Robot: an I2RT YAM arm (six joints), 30 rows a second.
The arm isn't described. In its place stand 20 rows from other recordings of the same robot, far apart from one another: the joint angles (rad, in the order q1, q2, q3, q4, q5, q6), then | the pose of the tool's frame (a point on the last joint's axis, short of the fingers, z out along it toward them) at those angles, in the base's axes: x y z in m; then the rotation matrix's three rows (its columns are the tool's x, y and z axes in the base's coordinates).
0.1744, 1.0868, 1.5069, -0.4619, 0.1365, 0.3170 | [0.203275, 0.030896, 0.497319], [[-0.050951, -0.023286, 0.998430], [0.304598, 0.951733, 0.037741], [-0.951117, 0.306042, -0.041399]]
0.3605, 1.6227, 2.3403, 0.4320, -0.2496, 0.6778 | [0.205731, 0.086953, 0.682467], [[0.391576, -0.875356, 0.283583], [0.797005, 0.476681, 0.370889], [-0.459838, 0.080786, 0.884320]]
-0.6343, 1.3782, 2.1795, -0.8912, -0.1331, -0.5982 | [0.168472, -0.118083, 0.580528], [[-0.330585, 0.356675, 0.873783], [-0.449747, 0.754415, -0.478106], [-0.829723, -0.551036, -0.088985]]
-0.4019, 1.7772, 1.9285, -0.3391, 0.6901, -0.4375 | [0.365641, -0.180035, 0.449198], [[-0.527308, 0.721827, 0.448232], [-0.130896, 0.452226, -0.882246], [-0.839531, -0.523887, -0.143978]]
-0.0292, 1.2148, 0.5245, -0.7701, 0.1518, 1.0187 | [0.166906, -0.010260, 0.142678], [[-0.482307, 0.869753, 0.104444], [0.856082, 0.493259, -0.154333], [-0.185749, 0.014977, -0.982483]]
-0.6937, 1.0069, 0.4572, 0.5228, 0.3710, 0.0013 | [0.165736, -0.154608, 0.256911], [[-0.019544, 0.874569, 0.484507], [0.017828, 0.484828, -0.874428], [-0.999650, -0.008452, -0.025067]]
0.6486, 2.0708, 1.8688, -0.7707, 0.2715, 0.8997 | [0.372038, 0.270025, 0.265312], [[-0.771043, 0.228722, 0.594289], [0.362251, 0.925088, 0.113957], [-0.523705, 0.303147, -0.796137]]
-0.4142, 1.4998, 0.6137, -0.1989, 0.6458, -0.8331 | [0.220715, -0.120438, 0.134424], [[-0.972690, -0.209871, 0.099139], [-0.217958, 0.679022, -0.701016], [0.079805, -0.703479, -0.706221]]
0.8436, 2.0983, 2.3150, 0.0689, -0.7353, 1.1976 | [0.298324, 0.371164, 0.481174], [[-0.846031, -0.532394, -0.028074], [0.088091, -0.191533, 0.977525], [-0.525806, 0.824543, 0.208942]]
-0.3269, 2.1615, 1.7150, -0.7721, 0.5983, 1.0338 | [0.419349, -0.163359, 0.184023], [[-0.068637, 0.993656, 0.089083], [0.772967, 0.109420, -0.624939], [-0.630722, 0.025964, -0.775574]]
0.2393, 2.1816, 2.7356, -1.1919, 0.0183, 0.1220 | [0.423964, 0.102766, 0.444420], [[-0.601342, -0.150639, 0.784663], [-0.021466, 0.984758, 0.172602], [-0.798703, 0.086949, -0.595410]]
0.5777, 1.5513, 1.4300, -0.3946, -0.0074, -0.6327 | [0.301977, 0.197170, 0.353298], [[-0.007168, -0.689101, 0.724630], [-0.710526, 0.513410, 0.481209], [-0.703634, -0.511419, -0.493304]]
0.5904, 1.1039, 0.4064, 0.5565, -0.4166, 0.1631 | [0.185524, 0.141668, 0.222894], [[-0.251900, -0.811767, 0.526860], [0.009942, 0.542216, 0.840180], [-0.967702, 0.216879, -0.128513]]
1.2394, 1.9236, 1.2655, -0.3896, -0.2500, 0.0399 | [0.120499, 0.377271, 0.164880], [[-0.319781, -0.944402, -0.076455], [-0.810576, 0.230897, 0.538194], [-0.490618, 0.234077, -0.839346]]
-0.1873, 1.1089, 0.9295, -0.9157, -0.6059, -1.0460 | [0.201666, -0.017585, 0.273358], [[-0.348319, -0.807586, 0.475898], [-0.658021, 0.572233, 0.489447], [-0.667595, -0.142667, -0.730728]]
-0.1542, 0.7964, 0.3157, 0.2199, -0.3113, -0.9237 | [0.184091, -0.017579, 0.214313], [[-0.036949, -0.291436, 0.955876], [-0.762867, 0.626086, 0.161399], [-0.645498, -0.723243, -0.245460]]
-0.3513, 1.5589, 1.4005, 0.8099, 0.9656, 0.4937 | [0.312167, -0.145591, 0.455238], [[0.885103, 0.443277, 0.141764], [-0.037250, 0.371111, -0.927841], [-0.463901, 0.815955, 0.344984]]
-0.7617, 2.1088, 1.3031, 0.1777, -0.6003, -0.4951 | [0.340902, -0.297326, 0.144305], [[-0.487527, 0.008026, 0.873071], [-0.076810, 0.995687, -0.052044], [-0.869723, -0.092433, -0.484808]]
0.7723, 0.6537, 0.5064, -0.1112, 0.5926, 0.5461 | [0.129678, 0.098567, 0.270974], [[-0.256209, -0.068998, 0.964156], [0.351839, 0.922371, 0.159503], [-0.900315, 0.380093, -0.212043]]
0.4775, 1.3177, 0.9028, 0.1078, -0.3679, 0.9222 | [0.264550, 0.151305, 0.292830], [[-0.746566, -0.228996, 0.624660], [0.450954, 0.516142, 0.728174], [-0.489162, 0.825323, -0.282067]]
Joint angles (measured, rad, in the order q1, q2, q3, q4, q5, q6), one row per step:
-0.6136 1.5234 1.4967 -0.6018 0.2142 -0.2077
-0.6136 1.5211 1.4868 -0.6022 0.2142 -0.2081
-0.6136 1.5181 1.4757 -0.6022 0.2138 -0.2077
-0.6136 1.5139 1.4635 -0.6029 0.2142 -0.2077
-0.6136 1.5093 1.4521 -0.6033 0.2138 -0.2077
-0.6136 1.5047 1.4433 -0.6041 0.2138 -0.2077
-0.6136 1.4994 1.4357 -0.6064 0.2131 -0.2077
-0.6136 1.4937 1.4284 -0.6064 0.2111 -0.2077
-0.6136 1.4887 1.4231 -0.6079 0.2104 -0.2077
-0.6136 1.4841 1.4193 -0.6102 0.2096 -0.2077
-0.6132 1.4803 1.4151 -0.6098 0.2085 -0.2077
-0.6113 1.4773 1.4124 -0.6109 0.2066 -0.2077
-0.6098 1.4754 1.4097 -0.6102 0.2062 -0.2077
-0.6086 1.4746 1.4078 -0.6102 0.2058 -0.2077
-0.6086 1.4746 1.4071 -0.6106 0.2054 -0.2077
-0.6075 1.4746 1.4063 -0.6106 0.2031 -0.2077
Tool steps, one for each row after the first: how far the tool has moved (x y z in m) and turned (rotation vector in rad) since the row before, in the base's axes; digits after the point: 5 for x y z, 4 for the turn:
-0.00059 0.00042 -0.00261 0.0044 0.0068 0.0002
-0.00073 0.00053 -0.00275 0.0051 0.0062 0.0001
-0.00107 0.00073 -0.00279 0.0048 0.0073 -0.0003
-0.00111 0.00080 -0.00238 0.0043 0.0057 0.0003
-0.00111 0.00078 -0.00155 0.0029 0.0041 0.0000
-0.00129 0.00094 -0.00106 0.0030 0.0035 0.0005
-0.00121 0.00094 -0.00065 0.0019 0.0006 0.0016
-0.00115 0.00084 -0.00034 0.0014 0.0012 0.0005
-0.00108 0.00080 -0.00003 0.0013 0.0009 0.0006
-0.00070 0.00070 -0.00019 0.0006 -0.0004 0.0013
-0.00028 0.00104 -0.00007 0.0014 0.0000 0.0034
-0.00008 0.00068 -0.00026 0.0003 -0.0001 0.0018
0.00005 0.00046 -0.00039 0.0008 0.0008 0.0015
-0.00003 0.00004 -0.00027 0.0008 0.0008 0.0003
0.00025 0.00036 -0.00028 0.0016 -0.0002 0.0029

